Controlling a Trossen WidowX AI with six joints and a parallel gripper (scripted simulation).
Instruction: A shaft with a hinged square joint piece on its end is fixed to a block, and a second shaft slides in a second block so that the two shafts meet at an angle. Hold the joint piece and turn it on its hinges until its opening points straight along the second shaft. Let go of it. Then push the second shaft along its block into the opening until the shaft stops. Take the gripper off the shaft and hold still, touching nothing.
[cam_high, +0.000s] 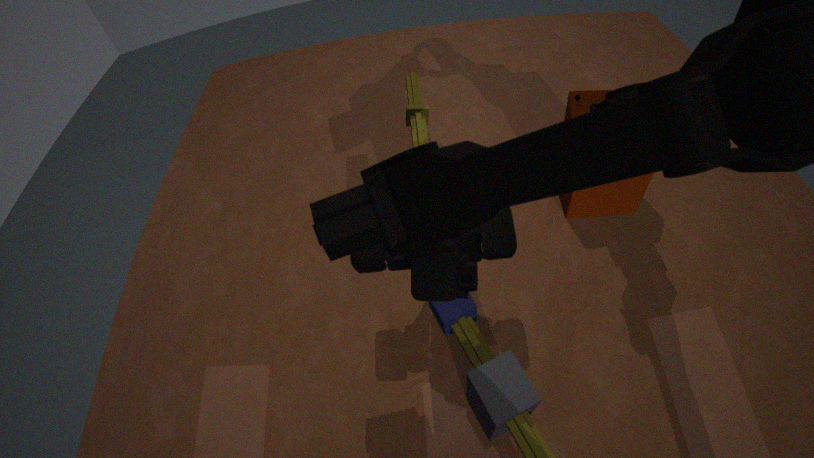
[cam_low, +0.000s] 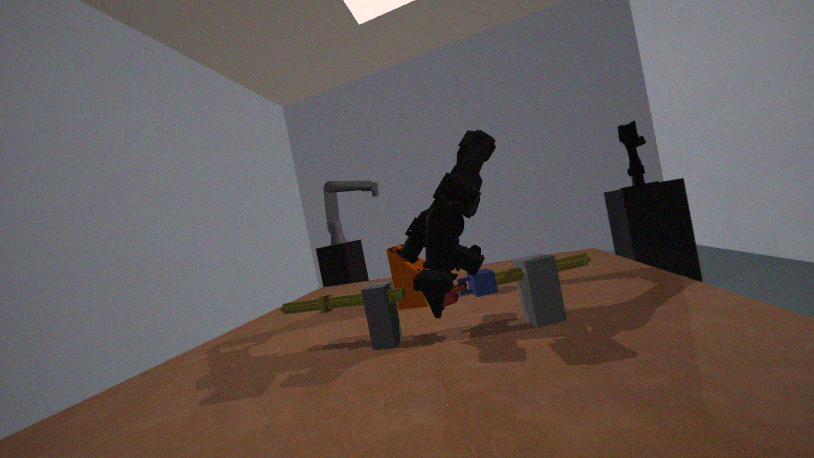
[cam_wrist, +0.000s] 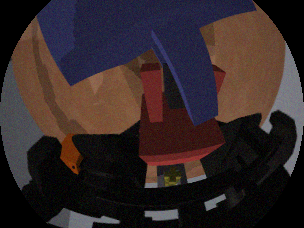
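The red joint piece is 20 mm to the left of my gripper tip and 40 mm above it.
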